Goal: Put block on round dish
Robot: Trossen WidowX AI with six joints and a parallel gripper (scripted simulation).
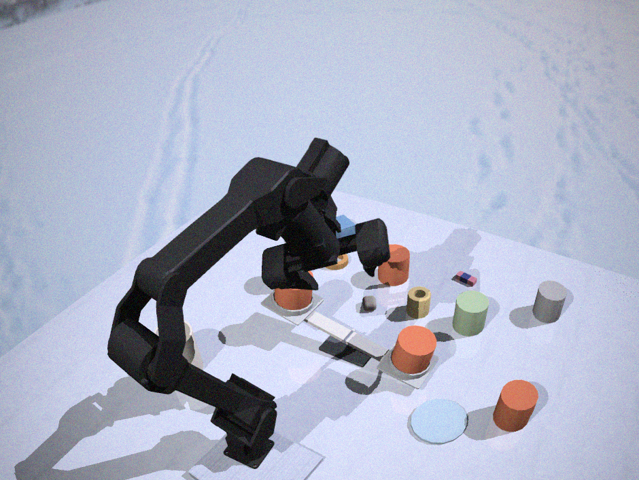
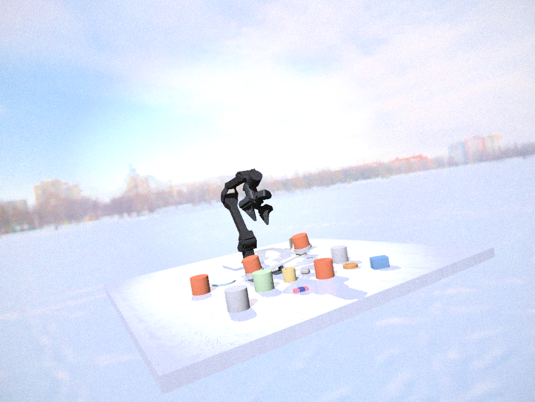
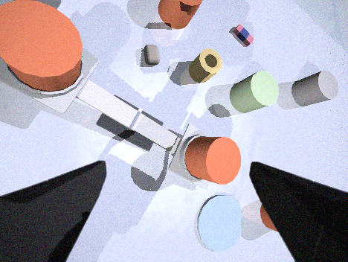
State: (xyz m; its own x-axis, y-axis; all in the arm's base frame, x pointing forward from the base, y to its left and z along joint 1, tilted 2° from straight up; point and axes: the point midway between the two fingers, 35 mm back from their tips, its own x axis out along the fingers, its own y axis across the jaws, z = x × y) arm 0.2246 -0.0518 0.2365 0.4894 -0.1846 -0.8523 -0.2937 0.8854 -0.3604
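The pale teal block is 40 mm ahead of my gripper tip, 110 mm to the right of it and 180 mm below it. Also, from my gripper tip: green cylinder: 230 mm ahead, 180 mm to the right, 180 mm below; cream cup: 120 mm behind, 290 mm to the left, 180 mm below; round light-blue dish: 60 mm behind, 200 mm to the right, 220 mm below.
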